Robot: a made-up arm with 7 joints. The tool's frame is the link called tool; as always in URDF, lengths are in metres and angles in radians.
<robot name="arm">
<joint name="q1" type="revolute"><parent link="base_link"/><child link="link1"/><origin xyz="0.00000 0.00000 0.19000" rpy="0.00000 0.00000 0.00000"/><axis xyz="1 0 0"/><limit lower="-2.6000" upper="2.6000"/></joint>
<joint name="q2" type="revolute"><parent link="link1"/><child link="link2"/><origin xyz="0.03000 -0.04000 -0.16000" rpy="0.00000 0.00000 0.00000"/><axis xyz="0 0 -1"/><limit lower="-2.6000" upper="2.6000"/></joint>
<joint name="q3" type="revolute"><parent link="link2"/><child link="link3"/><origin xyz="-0.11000 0.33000 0.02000" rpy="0.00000 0.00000 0.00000"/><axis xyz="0 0 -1"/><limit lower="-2.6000" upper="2.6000"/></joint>
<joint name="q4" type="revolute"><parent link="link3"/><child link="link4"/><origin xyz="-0.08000 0.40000 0.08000" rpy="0.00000 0.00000 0.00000"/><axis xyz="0 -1 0"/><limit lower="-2.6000" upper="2.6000"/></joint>
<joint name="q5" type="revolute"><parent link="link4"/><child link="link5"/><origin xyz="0.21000 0.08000 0.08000" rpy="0.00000 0.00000 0.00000"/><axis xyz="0 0 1"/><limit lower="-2.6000" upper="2.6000"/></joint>
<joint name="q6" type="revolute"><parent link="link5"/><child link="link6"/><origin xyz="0.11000 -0.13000 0.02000" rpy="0.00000 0.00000 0.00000"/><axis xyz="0 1 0"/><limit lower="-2.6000" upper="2.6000"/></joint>
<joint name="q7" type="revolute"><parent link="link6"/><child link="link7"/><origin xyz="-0.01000 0.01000 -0.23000" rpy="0.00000 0.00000 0.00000"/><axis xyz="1 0 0"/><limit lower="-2.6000" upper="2.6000"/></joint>
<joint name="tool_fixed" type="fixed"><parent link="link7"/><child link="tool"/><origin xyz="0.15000 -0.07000 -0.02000" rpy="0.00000 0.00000 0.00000"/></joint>
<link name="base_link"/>
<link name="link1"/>
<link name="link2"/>
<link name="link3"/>
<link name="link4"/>
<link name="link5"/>
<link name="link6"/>
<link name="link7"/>
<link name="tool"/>
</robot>
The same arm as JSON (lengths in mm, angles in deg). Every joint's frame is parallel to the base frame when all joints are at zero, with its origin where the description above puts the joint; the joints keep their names.
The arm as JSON. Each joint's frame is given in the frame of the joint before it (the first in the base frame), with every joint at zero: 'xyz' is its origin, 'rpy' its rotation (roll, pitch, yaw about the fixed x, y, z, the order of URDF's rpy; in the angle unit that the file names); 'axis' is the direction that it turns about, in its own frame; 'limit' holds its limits. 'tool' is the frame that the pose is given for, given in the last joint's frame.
{"units": {"length": "mm", "angle": "deg"}, "joints": [
  {"name": "q1", "type": "revolute", "origin": {"xyz": [0.0, 0.0, 190.0], "rpy": [0.0, 0.0, 0.0]}, "axis": [1.0, 0.0, 0.0], "limit": {"lower": -148.97, "upper": 148.97}},
  {"name": "q2", "type": "revolute", "origin": {"xyz": [30.0, -40.0, -160.0], "rpy": [0.0, 0.0, 0.0]}, "axis": [0.0, 0.0, -1.0], "limit": {"lower": -148.97, "upper": 148.97}},
  {"name": "q3", "type": "revolute", "origin": {"xyz": [-110.0, 330.0, 20.0], "rpy": [0.0, 0.0, 0.0]}, "axis": [0.0, 0.0, -1.0], "limit": {"lower": -148.97, "upper": 148.97}},
  {"name": "q4", "type": "revolute", "origin": {"xyz": [-80.0, 400.0, 80.0], "rpy": [0.0, 0.0, 0.0]}, "axis": [0.0, -1.0, 0.0], "limit": {"lower": -148.97, "upper": 148.97}},
  {"name": "q5", "type": "revolute", "origin": {"xyz": [210.0, 80.0, 80.0], "rpy": [0.0, 0.0, 0.0]}, "axis": [0.0, 0.0, 1.0], "limit": {"lower": -148.97, "upper": 148.97}},
  {"name": "q6", "type": "revolute", "origin": {"xyz": [110.0, -130.0, 20.0], "rpy": [0.0, 0.0, 0.0]}, "axis": [0.0, 1.0, 0.0], "limit": {"lower": -148.97, "upper": 148.97}},
  {"name": "q7", "type": "revolute", "origin": {"xyz": [-10.0, 10.0, -230.0], "rpy": [0.0, 0.0, 0.0]}, "axis": [1.0, 0.0, 0.0], "limit": {"lower": -148.97, "upper": 148.97}}
], "tool": {"origin": {"xyz": [150.0, -70.0, -20.0], "rpy": [0.0, 0.0, 0.0]}}}

